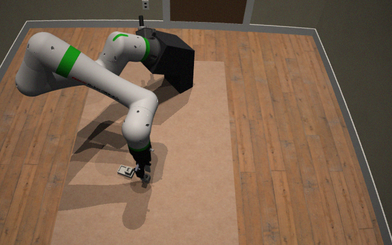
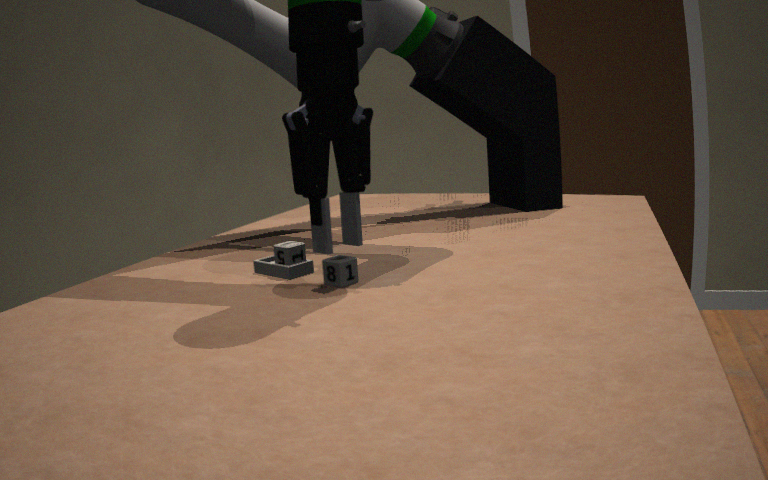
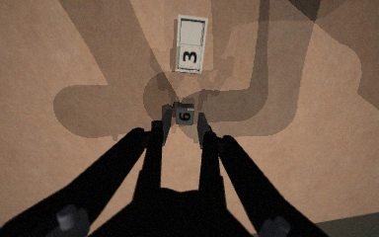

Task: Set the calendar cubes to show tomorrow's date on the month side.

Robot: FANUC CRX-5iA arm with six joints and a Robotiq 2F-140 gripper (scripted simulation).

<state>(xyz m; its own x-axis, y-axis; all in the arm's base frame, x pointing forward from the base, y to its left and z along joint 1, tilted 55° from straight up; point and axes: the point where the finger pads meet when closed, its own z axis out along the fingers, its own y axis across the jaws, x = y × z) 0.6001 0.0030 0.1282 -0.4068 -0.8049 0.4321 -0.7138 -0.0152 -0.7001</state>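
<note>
Right now the grey number cube is 6 cm below my hand. Also, from my hand: grey calendar tray: 5 cm behind, 10 cm to the right, 7 cm below.
</note>
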